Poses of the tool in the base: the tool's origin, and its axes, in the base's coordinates. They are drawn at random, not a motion.
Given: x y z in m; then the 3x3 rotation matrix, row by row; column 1 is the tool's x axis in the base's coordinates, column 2 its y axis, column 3 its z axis. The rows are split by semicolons.
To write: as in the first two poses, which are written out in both.
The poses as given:
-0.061, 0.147, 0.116; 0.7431, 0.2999, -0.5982; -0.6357, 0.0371, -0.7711; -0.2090, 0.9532, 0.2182
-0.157, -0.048, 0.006; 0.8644, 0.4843, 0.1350; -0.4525, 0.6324, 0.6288; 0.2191, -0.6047, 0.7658
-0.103, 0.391, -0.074; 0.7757, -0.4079, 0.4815; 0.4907, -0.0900, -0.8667; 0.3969, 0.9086, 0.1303
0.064, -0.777, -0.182; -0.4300, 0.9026, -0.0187; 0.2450, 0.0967, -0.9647; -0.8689, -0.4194, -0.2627
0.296, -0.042, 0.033; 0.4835, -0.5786, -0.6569; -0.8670, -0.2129, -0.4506; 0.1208, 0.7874, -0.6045
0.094, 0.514, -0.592; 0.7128, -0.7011, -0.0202; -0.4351, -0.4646, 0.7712; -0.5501, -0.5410, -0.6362
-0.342, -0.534, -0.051; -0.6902, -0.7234, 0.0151; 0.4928, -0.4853, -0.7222; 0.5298, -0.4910, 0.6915
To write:
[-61, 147, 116, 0.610, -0.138, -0.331, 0.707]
[-157, -48, 6, -0.341, -0.023, -0.259, 0.903]
[-103, 391, -74, 0.659, 0.031, 0.333, 0.674]
[64, -777, -182, 0.429, 0.669, -0.517, 0.318]
[296, -42, 33, 0.758, -0.476, -0.177, 0.408]
[94, 514, -592, -0.839, 0.339, 0.170, 0.391]
[-342, -534, -51, 0.161, -0.358, 0.847, 0.359]

